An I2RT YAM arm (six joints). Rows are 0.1 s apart.
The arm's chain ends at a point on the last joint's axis. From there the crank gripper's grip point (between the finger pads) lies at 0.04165 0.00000 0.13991 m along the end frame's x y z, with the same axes.
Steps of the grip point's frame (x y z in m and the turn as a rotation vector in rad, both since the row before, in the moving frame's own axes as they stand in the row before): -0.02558, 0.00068, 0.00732, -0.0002, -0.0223, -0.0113; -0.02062, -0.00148, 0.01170, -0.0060, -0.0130, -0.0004; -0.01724, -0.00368, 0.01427, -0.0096, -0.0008, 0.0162; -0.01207, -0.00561, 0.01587, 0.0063, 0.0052, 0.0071; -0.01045, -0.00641, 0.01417, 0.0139, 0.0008, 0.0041
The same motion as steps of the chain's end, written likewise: -0.02245, 0.00110, 0.00643, -0.0002, -0.0223, -0.0113; -0.01880, -0.00230, 0.01117, -0.0060, -0.0130, -0.0004; -0.01711, -0.00570, 0.01425, -0.0096, -0.0008, 0.0162; -0.01280, -0.00503, 0.01609, 0.0063, 0.0052, 0.0071; -0.01057, -0.00464, 0.01422, 0.0139, 0.0008, 0.0041
